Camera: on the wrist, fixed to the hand. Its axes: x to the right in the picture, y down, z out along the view.
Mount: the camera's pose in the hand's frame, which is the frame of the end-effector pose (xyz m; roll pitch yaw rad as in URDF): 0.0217 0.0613 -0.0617 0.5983 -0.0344 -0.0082
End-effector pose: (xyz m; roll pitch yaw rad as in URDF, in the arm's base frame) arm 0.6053 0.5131 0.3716 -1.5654 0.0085 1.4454
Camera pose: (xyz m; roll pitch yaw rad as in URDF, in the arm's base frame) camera 0.6688 0.5264 0.3098 -0.9671 0.0001 1.4798
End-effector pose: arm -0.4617 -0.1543 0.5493 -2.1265 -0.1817 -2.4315
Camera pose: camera -0.5358 -0.1062 0.5340 -1.5343 -0.1704 -2.3975
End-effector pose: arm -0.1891 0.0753 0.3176 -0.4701 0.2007 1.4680
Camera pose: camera -0.2152 0.0828 0.2322 0.1296 0.1663 1.4764
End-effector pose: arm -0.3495 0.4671 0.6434 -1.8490 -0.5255 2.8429
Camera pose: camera -0.3652 0.5516 0.6180 -1.2713 -0.5236 2.8837
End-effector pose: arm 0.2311 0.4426 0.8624 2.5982 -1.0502 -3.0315
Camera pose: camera 0.2910 0.4699 0.9233 -3.0693 -1.0164 -3.0520
